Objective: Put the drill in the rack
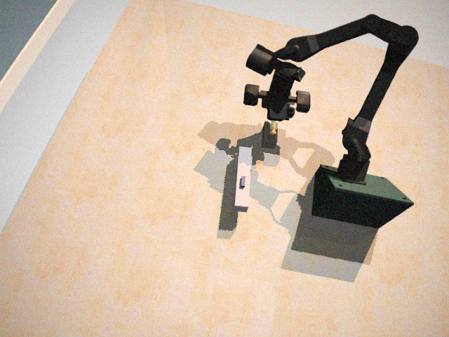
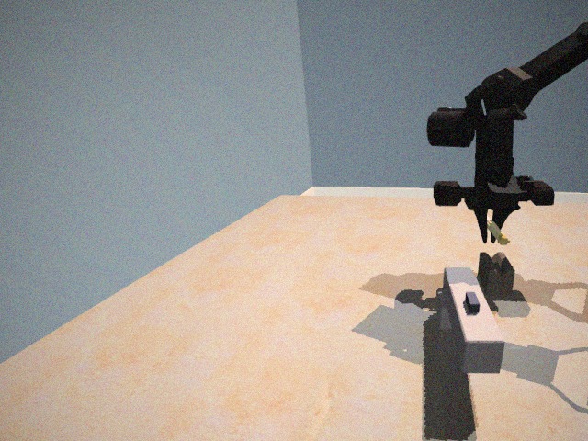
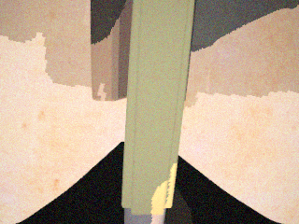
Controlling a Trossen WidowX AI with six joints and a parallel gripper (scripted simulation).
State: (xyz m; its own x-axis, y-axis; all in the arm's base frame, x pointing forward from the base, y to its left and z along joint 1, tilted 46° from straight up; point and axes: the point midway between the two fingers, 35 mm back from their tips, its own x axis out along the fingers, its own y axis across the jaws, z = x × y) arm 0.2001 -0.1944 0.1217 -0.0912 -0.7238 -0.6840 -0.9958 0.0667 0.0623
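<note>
My gripper tip is 40 mm to the right of the drill and 30 mm below it. The rest, counted from my gripper tip: dark key: 70 mm ahead, 250 mm to the left; then rack: 50 mm to the left, 30 mm below.
</note>
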